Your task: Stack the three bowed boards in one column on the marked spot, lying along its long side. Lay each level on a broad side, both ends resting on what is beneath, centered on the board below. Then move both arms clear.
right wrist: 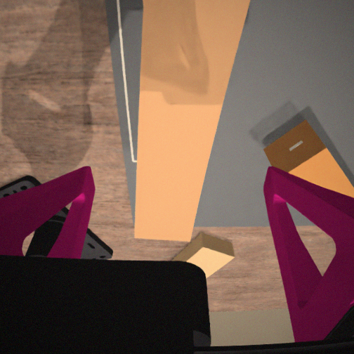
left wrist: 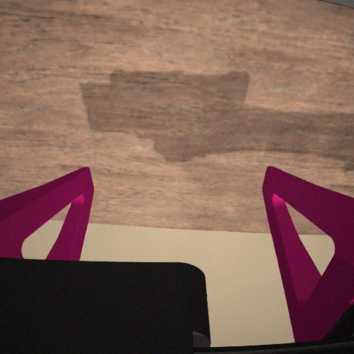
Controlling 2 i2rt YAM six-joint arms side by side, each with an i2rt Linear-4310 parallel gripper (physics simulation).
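A long orange board (right wrist: 172, 150) runs from the top of the right wrist view down past the grey mat's near edge, beside the white line (right wrist: 127, 95) of the marked spot. How many boards lie under it is hidden. A second orange piece (right wrist: 321, 172), with a brown end bearing a small white mark, lies at an angle to the right; part of it is hidden by a finger. My right gripper (right wrist: 178, 177) is open above the long board's near end, with the fingers apart from it. My left gripper (left wrist: 177, 177) is open and empty above the wooden table; no board shows in the left wrist view.
The grey mat (right wrist: 240, 185) lies on the wooden table (left wrist: 45, 150) (right wrist: 250, 280). A small tan block (right wrist: 212, 259) lies close to the long board's near end. A black object (right wrist: 97, 246) with holes lies at the lower left, partly behind the finger. A pale surface (left wrist: 240, 280) borders the table's near edge.
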